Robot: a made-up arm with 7 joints. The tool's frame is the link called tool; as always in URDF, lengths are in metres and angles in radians. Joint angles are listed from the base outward.
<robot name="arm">
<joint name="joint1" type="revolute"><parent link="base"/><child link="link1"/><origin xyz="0.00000 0.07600 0.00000"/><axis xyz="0 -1 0"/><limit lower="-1.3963" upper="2.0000"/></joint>
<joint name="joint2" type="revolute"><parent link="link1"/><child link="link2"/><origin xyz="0.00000 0.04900 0.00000"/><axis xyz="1 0 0"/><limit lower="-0.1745" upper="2.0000"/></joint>
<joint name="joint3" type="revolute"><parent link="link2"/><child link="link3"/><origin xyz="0.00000 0.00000 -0.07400"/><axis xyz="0 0 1"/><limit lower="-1.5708" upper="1.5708"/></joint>
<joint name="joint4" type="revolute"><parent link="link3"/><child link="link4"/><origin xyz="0.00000 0.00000 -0.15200"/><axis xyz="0 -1 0"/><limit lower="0.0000" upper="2.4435"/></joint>
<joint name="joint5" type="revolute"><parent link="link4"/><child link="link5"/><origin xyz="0.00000 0.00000 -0.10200"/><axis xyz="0 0 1"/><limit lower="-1.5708" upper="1.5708"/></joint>
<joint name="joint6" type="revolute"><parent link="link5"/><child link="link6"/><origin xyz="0.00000 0.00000 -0.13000"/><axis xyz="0 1 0"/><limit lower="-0.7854" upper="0.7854"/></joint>
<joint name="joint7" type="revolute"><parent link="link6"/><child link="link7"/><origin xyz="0.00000 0.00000 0.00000"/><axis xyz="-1 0 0"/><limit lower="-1.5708" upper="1.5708"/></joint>
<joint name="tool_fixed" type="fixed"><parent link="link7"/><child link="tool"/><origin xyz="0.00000 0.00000 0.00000"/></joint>
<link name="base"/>
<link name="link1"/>
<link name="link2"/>
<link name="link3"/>
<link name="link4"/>
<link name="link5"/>
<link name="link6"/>
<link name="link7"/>
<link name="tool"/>
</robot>
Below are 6 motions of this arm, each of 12 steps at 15 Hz.
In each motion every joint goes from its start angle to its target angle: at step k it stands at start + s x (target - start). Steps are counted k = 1, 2, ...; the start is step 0. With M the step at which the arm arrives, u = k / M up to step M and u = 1 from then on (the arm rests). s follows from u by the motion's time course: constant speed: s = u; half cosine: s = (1 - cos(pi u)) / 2; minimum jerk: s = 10 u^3 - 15 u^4 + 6 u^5.
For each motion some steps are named. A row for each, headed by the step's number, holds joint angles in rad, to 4 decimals.
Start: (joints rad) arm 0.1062 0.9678 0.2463 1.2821 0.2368 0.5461 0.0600
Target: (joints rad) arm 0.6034 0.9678 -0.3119 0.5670 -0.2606 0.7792 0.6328
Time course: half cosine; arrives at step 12
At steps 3, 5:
3: 0.1790 0.9678 0.1646 1.1774 0.1640 0.5802 0.1439
5: 0.2905 0.9678 0.0394 1.0171 0.0525 0.6325 0.2723

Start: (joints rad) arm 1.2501 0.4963 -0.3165 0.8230 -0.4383 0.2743 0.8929
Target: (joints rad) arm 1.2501 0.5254 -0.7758 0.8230 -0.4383 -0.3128 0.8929
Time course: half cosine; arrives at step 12
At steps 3, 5, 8, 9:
3: 1.2501 0.5006 -0.3838 0.8230 -0.4383 0.1883 0.8929
5: 1.2501 0.5071 -0.4867 0.8230 -0.4383 0.0567 0.8929
8: 1.2501 0.5181 -0.6610 0.8230 -0.4383 -0.1660 0.8929
9: 1.2501 0.5211 -0.7085 0.8230 -0.4383 -0.2268 0.8929

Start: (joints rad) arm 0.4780 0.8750 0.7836 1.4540 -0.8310 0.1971 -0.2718
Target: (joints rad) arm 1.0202 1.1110 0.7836 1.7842 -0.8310 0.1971 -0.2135
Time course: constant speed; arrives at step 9
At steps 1, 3, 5, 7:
1: 0.5382 0.9012 0.7836 1.4907 -0.8310 0.1971 -0.2653
3: 0.6587 0.9537 0.7836 1.5641 -0.8310 0.1971 -0.2524
5: 0.7792 1.0061 0.7836 1.6374 -0.8310 0.1971 -0.2394
7: 0.8997 1.0586 0.7836 1.7108 -0.8310 0.1971 -0.2265

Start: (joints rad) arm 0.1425 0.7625 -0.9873 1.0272 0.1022 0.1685 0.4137
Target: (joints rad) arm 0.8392 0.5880 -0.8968 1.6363 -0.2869 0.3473 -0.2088
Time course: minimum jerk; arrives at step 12
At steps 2, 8, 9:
2: 0.1672 0.7563 -0.9841 1.0488 0.0884 0.1748 0.3916
8: 0.6930 0.6246 -0.9158 1.5085 -0.2052 0.3098 -0.0782
9: 0.7671 0.6061 -0.9062 1.5732 -0.2466 0.3288 -0.1444

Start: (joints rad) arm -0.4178 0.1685 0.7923 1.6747 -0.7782 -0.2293 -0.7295
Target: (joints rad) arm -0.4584 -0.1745 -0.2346 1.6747 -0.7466 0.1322 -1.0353
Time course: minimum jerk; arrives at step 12
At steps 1, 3, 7, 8, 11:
1: -0.4180 0.1668 0.7871 1.6747 -0.7780 -0.2275 -0.7311
3: -0.4220 0.1330 0.6860 1.6747 -0.7749 -0.1919 -0.7612
7: -0.4443 -0.0556 0.1213 1.6747 -0.7576 0.0069 -0.9293
8: -0.4499 -0.1025 -0.0191 1.6747 -0.7532 0.0563 -0.9711
11: -0.4582 -0.1728 -0.2294 1.6747 -0.7468 0.1304 -1.0337

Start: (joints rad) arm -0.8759 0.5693 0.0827 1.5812 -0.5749 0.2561 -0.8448
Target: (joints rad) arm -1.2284 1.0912 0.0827 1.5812 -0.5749 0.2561 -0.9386
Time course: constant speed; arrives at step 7
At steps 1, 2, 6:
1: -0.9263 0.6439 0.0827 1.5812 -0.5749 0.2561 -0.8582
2: -0.9766 0.7184 0.0827 1.5812 -0.5749 0.2561 -0.8716
6: -1.1780 1.0166 0.0827 1.5812 -0.5749 0.2561 -0.9252

